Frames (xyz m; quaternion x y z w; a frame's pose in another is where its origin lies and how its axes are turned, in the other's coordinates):
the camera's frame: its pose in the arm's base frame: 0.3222 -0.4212 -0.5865 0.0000 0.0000 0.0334 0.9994
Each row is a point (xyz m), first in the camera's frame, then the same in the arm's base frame.
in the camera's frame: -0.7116 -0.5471 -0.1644
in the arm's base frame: -0.3513 -1.0146 -0.7509
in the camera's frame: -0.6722 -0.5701 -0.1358
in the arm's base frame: -0.3104 -1.0349 -0.7223
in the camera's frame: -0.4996 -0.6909 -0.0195
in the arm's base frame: -0.1302 -1.1439 -0.6060
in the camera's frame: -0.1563 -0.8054 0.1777
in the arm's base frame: 0.2200 -1.2352 -0.4088
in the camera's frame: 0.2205 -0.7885 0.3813
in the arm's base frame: 0.5949 -1.1932 -0.2052
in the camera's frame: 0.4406 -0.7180 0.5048
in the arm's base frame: 0.8098 -1.1082 -0.0817
